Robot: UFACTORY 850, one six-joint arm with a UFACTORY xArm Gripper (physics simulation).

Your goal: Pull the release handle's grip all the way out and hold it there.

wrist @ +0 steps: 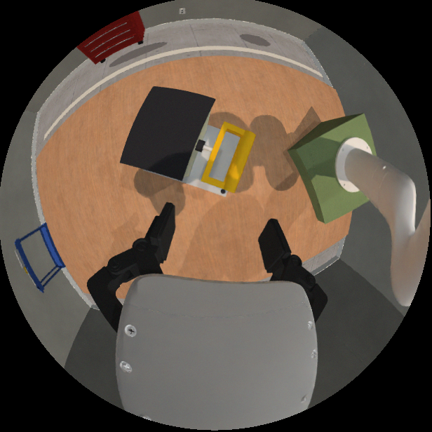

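The release handle's yellow grip [243, 161] is a rectangular frame in the upper middle of the wrist view. It stands over a light grey base plate [196, 180], beside a box with a black top [167, 132]. A short rod with a black collar [200, 146] runs between the box and the grip. My gripper [221, 222] is open, its two black fingers wide apart, with nothing between them. The fingertips are below the grip in the view, apart from it. The far end of the rod is partly hidden by the grip.
A green block [320, 187] carrying the white arm's base [354, 165] stands on the wooden table top [85, 175] at the right. A red cabinet [114, 39] is beyond the table at upper left. A blue cart [53, 246] is off the table's left edge.
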